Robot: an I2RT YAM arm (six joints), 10 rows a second.
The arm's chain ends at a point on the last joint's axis. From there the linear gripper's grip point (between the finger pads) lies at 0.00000 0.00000 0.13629 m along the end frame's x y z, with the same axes.
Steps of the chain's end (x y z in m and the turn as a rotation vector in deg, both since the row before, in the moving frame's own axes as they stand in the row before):
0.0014 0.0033 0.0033 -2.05 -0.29 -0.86
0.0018 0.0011 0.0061 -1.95 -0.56 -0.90
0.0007 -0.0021 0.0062 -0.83 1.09 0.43
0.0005 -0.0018 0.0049 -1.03 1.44 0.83
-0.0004 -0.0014 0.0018 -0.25 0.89 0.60
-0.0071 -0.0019 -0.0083 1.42 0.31 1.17
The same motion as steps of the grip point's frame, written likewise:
0.0007 0.0082 0.0032 -2.05 -0.29 -0.86
0.0005 0.0057 0.0060 -1.95 -0.56 -0.90
0.0033 -0.0001 0.0062 -0.83 1.09 0.43
0.0039 0.0007 0.0048 -1.03 1.44 0.83
0.0017 -0.0008 0.0018 -0.25 0.89 0.60
-0.0063 -0.0053 -0.0083 1.42 0.31 1.17

